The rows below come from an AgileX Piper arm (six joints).
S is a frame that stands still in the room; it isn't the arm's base.
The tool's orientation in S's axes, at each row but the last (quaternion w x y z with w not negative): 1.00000 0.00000 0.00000 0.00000; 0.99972 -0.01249 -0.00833 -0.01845; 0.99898 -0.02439 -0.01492 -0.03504; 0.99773 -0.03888 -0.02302 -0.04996; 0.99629 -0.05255 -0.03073 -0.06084; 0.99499 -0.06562 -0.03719 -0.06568; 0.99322 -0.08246 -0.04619 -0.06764; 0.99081 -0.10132 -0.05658 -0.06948
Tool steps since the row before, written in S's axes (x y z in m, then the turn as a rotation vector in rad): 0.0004 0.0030 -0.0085 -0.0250 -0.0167 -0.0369; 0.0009 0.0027 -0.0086 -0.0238 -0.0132 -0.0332; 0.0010 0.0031 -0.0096 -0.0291 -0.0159 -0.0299; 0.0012 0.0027 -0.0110 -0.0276 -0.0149 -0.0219; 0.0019 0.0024 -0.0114 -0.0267 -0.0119 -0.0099; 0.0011 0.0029 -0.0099 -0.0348 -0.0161 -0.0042; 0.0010 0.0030 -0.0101 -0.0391 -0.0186 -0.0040; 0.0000 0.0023 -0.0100 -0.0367 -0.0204 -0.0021
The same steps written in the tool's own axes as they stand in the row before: 0.0004 0.0030 -0.0085 -0.0250 -0.0167 -0.0369; 0.0007 0.0029 -0.0085 -0.0239 -0.0133 -0.0331; 0.0005 0.0036 -0.0095 -0.0289 -0.0165 -0.0298; 0.0004 0.0036 -0.0108 -0.0271 -0.0159 -0.0218; 0.0008 0.0038 -0.0112 -0.0257 -0.0141 -0.0097; -0.0001 0.0042 -0.0095 -0.0327 -0.0200 -0.0041; -0.0004 0.0047 -0.0095 -0.0366 -0.0231 -0.0039; -0.0016 0.0042 -0.0093 -0.0338 -0.0249 -0.0027
